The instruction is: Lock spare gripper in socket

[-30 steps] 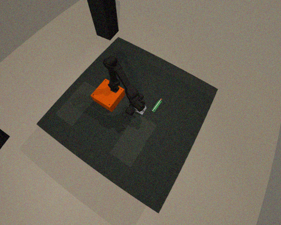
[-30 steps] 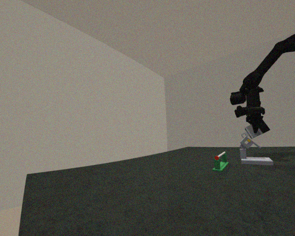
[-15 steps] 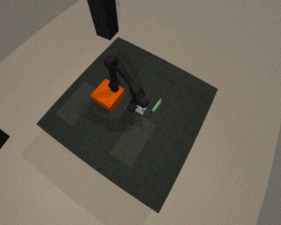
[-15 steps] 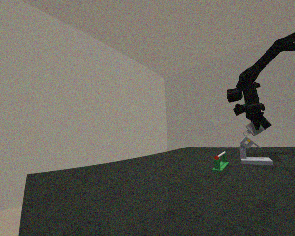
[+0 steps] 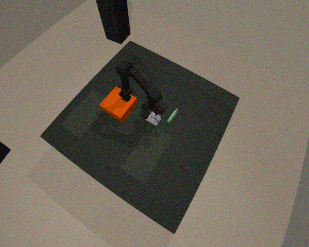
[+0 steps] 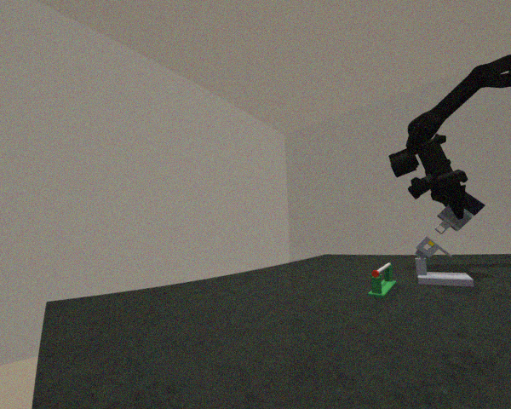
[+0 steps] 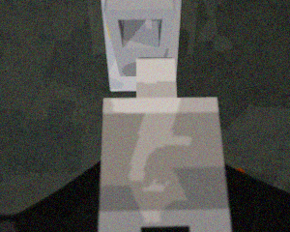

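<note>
Now: gripper tip 18 cm short of the green stand, 11 cm to the right of it and 13 cm above it. The rest, counted from my gripper tip: grey mount: 7 cm ahead, 1 cm to the left, 9 cm below; spare gripper: 1 cm ahead, 1 cm above.
</note>
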